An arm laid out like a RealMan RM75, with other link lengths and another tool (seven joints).
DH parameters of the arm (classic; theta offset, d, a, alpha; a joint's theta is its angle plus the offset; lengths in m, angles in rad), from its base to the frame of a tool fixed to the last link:
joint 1: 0 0.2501 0 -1.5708
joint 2: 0 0 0 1.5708
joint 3: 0 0.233 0 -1.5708
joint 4: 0 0 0 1.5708
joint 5: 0 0.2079 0 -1.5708
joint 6: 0 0 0 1.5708
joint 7: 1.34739 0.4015 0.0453 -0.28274
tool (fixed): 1.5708 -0.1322 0 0
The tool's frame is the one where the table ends.
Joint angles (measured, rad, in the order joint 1, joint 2, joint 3, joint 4, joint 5, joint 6, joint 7), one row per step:
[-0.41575 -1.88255 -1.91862 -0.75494 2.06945 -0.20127 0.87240]
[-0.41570 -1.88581 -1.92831 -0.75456 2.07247 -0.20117 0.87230]
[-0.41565 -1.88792 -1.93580 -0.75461 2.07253 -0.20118 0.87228]
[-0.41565 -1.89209 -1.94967 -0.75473 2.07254 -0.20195 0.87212]
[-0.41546 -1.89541 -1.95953 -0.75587 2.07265 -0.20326 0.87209]
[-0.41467 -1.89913 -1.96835 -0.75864 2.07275 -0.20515 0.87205]
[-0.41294 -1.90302 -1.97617 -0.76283 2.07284 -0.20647 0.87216]
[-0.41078 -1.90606 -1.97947 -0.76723 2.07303 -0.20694 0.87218]
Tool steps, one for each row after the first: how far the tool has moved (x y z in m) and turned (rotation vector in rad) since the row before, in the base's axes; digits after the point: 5 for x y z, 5 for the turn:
[-0.00110 -0.00033 0.00121 0.00576 -0.00411 0.00339]
[-0.00067 -0.00015 0.00133 0.00565 -0.00476 0.00234]
[-0.00117 -0.00032 0.00212 0.00979 -0.00958 0.00429]
[-0.00051 -0.00021 0.00132 0.00649 -0.00707 0.00233]
[-0.00004 -0.00022 0.00098 0.00561 -0.00693 0.00120]
[0.00011 -0.00032 0.00105 0.00575 -0.00596 0.00058]
[0.00041 -0.00031 0.00032 0.00304 -0.00299 -0.00058]

